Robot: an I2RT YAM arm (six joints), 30 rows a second.
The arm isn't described. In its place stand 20 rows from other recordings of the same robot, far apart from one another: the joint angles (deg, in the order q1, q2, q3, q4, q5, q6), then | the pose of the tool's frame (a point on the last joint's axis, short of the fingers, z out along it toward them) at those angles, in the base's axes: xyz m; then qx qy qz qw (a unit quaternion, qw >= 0).
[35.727, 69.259, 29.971, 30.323, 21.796, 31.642] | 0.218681 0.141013 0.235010 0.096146 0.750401 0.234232 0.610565
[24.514, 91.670, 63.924, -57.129, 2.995, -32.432] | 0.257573 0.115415 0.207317 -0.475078 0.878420 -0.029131 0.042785
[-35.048, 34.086, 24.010, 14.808, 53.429, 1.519] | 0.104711 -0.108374 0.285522 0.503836 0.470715 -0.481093 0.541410
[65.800, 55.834, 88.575, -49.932, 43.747, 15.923] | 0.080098 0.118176 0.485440 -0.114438 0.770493 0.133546 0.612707
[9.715, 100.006, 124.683, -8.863, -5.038, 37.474] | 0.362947 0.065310 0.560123 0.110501 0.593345 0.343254 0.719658
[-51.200, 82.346, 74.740, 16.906, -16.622, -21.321] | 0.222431 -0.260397 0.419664 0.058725 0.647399 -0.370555 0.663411
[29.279, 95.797, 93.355, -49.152, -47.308, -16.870] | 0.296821 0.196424 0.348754 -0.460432 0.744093 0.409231 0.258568
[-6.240, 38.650, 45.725, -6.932, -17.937, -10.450] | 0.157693 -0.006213 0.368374 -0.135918 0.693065 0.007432 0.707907
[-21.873, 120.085, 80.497, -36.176, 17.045, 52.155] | 0.372840 -0.160921 0.127327 0.605437 0.772530 -0.109943 0.156701
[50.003, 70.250, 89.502, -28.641, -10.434, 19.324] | 0.155654 0.195553 0.481615 -0.257625 0.716832 0.423417 0.490406
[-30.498, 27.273, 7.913, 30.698, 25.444, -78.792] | 0.113263 -0.084462 0.230732 -0.097474 0.633826 -0.696128 0.322754
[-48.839, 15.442, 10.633, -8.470, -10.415, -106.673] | 0.084350 -0.086706 0.198005 -0.426896 0.656288 -0.588894 0.200623
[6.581, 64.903, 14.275, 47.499, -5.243, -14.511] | 0.217293 0.028344 0.195269 -0.163680 0.707380 -0.014358 0.687471
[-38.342, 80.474, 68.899, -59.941, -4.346, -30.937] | 0.208013 -0.161087 0.279633 0.057615 0.984644 -0.060433 0.153314
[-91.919, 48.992, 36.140, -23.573, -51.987, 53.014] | 0.022133 -0.177004 0.259765 0.705600 0.430073 0.233997 0.512261
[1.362, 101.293, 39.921, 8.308, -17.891, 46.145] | 0.306228 0.018221 0.099861 0.311378 0.885083 0.261039 0.227005
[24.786, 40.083, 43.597, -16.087, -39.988, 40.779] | 0.133598 0.086890 0.336348 -0.109763 0.755873 0.542532 0.349667
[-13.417, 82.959, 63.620, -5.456, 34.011, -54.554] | 0.318951 -0.096556 0.307583 -0.135491 0.809603 -0.492308 0.289512
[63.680, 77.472, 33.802, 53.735, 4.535, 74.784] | 0.130741 0.257955 0.264577 0.092279 0.635905 0.707038 0.295308
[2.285, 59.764, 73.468, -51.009, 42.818, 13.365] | 0.191314 -0.016581 0.397246 0.241788 0.814749 -0.267803 0.453877
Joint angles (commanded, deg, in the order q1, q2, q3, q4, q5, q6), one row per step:
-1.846, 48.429, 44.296, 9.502, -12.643, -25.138
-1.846, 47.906, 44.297, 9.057, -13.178, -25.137
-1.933, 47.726, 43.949, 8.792, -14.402, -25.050
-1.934, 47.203, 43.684, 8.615, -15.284, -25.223
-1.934, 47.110, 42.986, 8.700, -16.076, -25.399
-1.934, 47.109, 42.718, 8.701, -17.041, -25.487
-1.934, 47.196, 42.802, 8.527, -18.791, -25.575
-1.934, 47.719, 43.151, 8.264, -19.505, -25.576
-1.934, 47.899, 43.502, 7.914, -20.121, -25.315
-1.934, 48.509, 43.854, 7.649, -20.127, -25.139
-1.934, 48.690, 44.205, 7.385, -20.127, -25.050
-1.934, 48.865, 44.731, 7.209, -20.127, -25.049
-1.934, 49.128, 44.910, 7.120, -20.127, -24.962
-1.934, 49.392, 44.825, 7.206, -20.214, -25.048
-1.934, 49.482, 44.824, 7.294, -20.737, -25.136
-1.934, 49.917, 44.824, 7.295, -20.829, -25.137
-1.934, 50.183, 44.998, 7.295, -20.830, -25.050
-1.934, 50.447, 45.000, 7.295, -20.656, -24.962
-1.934, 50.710, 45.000, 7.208, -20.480, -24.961
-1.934, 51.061, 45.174, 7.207, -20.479, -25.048
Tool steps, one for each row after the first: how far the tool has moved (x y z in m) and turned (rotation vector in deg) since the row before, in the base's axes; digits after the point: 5 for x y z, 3 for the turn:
-0.00227, 0.00040, 0.00081, -0.052, -0.077, 0.533
-0.00056, 0.00045, -0.00212, -0.012, 0.454, 1.140
-0.00211, 0.00060, -0.00037, -0.248, -0.117, 0.863
0.00011, 0.00047, -0.00391, -0.220, 0.480, 0.775
0.00008, 0.00057, -0.00168, -0.151, 0.246, 0.956
0.00002, 0.00103, -0.00010, -0.207, 0.157, 1.739
0.00182, 0.00036, 0.00004, -0.035, 0.438, 0.712
0.00040, 0.00035, 0.00096, 0.215, 0.260, 0.630
0.00233, -0.00008, -0.00023, 0.184, 0.578, 0.015
0.00051, -0.00002, 0.00111, 0.088, 0.122, 0.004
0.00034, -0.00001, 0.00238, -0.005, -0.175, 0.000
0.00099, -0.00003, 0.00011, 0.088, 0.200, 0.004
0.00118, 0.00001, -0.00122, -0.077, 0.236, 0.083
0.00028, 0.00030, -0.00014, -0.107, -0.024, 0.519
0.00184, -0.00001, -0.00141, 0.010, 0.434, 0.092
0.00101, -0.00003, 0.00021, 0.085, 0.120, 0.004
0.00116, -0.00014, -0.00085, 0.098, 0.290, -0.171
0.00115, -0.00014, -0.00103, 0.018, 0.350, -0.176
0.00137, -0.00005, -0.00008, -0.076, 0.150, -0.003

